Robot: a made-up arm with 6 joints. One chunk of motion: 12 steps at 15 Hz.
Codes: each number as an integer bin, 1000 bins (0 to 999) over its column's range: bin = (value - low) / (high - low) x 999, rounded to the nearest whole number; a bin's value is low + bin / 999 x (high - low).
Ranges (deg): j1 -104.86..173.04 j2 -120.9..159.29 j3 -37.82..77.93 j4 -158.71..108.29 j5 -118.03..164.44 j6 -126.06..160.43
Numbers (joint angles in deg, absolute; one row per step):
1: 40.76 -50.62 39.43 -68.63 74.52 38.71
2: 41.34 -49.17 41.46 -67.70 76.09 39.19
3: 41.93 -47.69 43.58 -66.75 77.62 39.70
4: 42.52 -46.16 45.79 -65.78 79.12 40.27
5: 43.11 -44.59 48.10 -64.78 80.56 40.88
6: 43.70 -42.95 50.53 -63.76 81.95 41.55
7: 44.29 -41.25 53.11 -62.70 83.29 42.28
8: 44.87 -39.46 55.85 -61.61 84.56 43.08
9: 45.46 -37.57 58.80 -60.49 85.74 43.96
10: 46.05 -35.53 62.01 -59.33 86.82 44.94
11: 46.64 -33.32 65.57 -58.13 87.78 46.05
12: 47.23 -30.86 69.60 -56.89 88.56 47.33
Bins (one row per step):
1: 523 251 667 337 681 575
2: 526 256 684 341 687 576
3: 528 261 703 344 692 578
4: 530 266 722 348 697 580
5: 532 272 742 351 702 582
6: 534 278 763 355 707 584
7: 536 284 785 359 712 587
8: 538 290 808 363 716 590
9: 540 297 834 367 721 593
10: 542 304 862 372 724 596
11: 545 312 892 376 728 600
12: 547 321 927 381 731 605

